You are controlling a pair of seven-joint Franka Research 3 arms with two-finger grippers.
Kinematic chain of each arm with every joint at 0, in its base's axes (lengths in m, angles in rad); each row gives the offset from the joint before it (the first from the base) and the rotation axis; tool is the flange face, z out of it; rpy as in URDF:
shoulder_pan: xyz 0 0 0.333 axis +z
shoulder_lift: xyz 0 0 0 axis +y
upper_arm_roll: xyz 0 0 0.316 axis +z
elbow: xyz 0.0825 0 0 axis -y
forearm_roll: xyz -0.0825 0 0.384 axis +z
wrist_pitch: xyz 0 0 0 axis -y
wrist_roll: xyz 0.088 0 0 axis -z
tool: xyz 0 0 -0.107 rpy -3.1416 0 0
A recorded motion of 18 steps. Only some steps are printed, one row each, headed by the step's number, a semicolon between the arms.
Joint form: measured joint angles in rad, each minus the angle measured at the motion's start. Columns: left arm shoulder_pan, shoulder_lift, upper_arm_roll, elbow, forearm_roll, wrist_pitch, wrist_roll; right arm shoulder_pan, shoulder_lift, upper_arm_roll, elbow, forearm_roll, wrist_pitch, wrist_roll.
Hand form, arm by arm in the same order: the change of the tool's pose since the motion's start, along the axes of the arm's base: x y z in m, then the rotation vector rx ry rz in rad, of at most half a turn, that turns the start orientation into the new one. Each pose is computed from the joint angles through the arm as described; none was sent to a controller.
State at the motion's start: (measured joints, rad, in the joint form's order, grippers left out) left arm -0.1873 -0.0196 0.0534 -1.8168 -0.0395 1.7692 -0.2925; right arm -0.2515 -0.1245 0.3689 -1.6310 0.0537 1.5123 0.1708
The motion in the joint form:
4: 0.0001 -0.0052 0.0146 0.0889 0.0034 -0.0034 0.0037; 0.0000 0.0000 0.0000 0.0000 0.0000 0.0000 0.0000
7: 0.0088 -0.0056 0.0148 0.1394 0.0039 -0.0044 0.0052; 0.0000 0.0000 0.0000 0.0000 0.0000 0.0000 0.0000
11: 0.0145 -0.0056 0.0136 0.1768 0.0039 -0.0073 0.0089; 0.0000 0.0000 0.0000 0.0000 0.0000 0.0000 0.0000
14: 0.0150 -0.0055 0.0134 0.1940 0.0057 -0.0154 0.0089; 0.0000 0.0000 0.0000 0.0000 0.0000 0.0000 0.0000
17: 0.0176 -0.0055 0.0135 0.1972 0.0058 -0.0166 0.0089; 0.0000 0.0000 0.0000 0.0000 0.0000 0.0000 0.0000
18: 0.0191 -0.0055 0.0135 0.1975 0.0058 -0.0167 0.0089; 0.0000 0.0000 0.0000 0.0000 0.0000 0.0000 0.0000
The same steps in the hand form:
4: 0.0078 0.0078 0.0454 -0.0087 -0.0904 0.0104; 0.0000 0.0000 0.0000 0.0000 0.0000 0.0000
7: 0.0111 0.0125 0.0702 -0.0138 -0.1401 0.0178; 0.0000 0.0000 0.0000 0.0000 0.0000 0.0000
11: 0.0125 0.0149 0.0882 -0.0173 -0.1746 0.0186; 0.0000 0.0000 0.0000 0.0000 0.0000 0.0000
14: 0.0122 0.0153 0.0957 -0.0165 -0.1838 0.0184; 0.0000 0.0000 0.0000 0.0000 0.0000 0.0000
17: 0.0123 0.0168 0.0972 -0.0164 -0.1858 0.0210; 0.0000 0.0000 0.0000 0.0000 0.0000 0.0000
18: 0.0124 0.0176 0.0973 -0.0163 -0.1860 0.0225; 0.0000 0.0000 0.0000 0.0000 0.0000 0.0000

